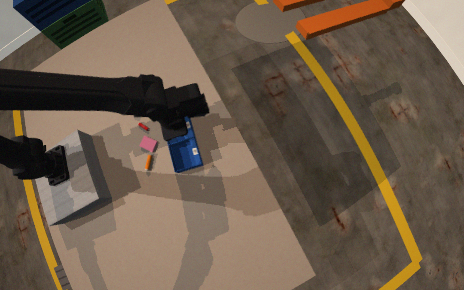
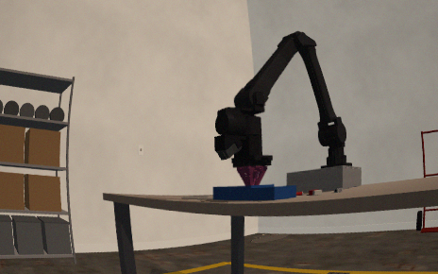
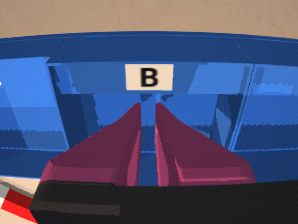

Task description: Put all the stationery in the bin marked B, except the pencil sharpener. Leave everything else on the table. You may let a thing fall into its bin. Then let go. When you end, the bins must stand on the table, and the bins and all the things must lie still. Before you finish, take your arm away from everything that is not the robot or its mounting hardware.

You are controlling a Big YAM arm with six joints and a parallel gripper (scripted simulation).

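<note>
Now: hand 10 mm above the joined blue bins. Round my hand: pink eraser block 120 mm behind, 20 mm below; then orange stick 130 mm behind, 60 mm to the right, 20 mm below; then small red piece 120 mm behind, 70 mm to the left, 20 mm below.
</note>
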